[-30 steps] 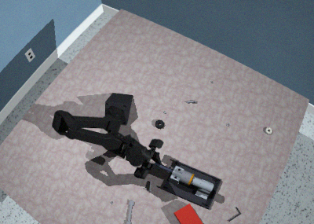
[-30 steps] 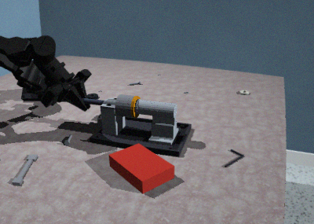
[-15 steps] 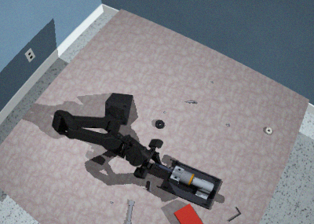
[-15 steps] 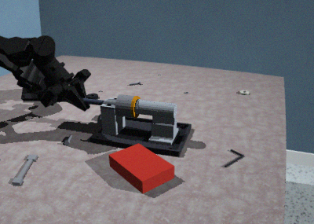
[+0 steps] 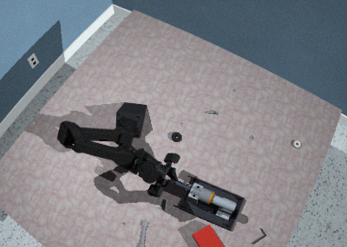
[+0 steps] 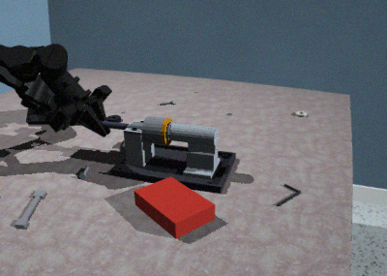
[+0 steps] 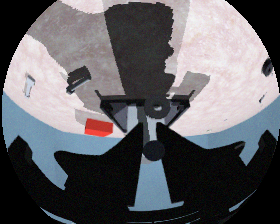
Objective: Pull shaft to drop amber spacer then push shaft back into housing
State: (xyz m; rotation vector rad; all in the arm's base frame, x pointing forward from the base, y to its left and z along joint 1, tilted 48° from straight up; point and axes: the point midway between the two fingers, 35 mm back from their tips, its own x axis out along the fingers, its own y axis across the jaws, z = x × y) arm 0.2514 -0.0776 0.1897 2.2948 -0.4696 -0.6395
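The dark shaft lies 9 cm ahead of my hand and 1 cm to the right of it. The rest, counted from my hand: black disc (5 cm behind, 22 cm to the left, 8 cm below); then grey spacer (15 cm ahead, 2 cm to the right); then amber spacer (17 cm ahead, 3 cm to the right).
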